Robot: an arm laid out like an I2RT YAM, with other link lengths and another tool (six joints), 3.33 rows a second.
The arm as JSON. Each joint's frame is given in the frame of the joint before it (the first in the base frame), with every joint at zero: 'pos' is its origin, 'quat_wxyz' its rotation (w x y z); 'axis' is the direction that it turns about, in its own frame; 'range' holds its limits. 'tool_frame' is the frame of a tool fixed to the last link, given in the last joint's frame.
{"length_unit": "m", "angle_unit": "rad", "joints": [
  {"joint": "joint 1", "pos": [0.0, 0.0, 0.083], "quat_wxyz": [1.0, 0.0, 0.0, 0.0], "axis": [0.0, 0.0, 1.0], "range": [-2.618, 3.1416]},
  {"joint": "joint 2", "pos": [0.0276, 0.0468, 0.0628], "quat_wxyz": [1.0, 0.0, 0.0, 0.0], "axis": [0.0, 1.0, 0.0], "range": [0.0, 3.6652]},
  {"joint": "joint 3", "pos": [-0.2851, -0.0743, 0.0], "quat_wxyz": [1.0, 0.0, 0.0, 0.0], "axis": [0.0, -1.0, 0.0], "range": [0.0, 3.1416]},
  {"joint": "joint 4", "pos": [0.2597, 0.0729, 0.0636], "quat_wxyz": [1.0, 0.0, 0.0, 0.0], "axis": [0.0, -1.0, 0.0], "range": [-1.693, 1.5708]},
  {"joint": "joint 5", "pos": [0.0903, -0.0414, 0.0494], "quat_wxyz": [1.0, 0.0, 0.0, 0.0], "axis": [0.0, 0.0, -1.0], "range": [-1.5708, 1.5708]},
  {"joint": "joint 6", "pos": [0.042, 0.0, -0.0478], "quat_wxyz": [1.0, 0.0, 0.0, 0.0], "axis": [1.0, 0.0, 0.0], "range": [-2.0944, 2.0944]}
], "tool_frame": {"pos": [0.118, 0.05, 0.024], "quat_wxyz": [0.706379, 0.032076, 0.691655, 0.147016]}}
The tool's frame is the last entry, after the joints.
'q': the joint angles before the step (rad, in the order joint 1, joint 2, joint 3, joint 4, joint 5, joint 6). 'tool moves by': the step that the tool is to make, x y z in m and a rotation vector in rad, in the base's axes. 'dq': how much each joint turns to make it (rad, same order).
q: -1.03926, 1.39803, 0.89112, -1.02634, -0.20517, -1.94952
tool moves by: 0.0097, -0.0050, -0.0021, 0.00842, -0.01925, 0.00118
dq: 0.01038, 0.03451, 0.01773, 0.02158, -0.02046, 0.01026
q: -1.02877, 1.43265, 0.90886, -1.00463, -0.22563, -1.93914
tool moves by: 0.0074, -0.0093, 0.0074, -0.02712, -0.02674, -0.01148
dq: -0.00152, -0.00147, 0.03146, 0.00654, -0.00831, 0.01078
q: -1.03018, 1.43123, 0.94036, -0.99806, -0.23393, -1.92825
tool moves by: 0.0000, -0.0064, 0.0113, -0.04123, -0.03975, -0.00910
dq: -0.02255, -0.04181, 0.01251, -0.00159, -0.01486, -0.01227
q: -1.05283, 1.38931, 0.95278, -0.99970, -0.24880, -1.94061
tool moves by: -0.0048, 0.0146, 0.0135, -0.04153, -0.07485, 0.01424
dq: -0.01618, -0.12805, -0.04752, -0.01404, -0.04950, -0.02331
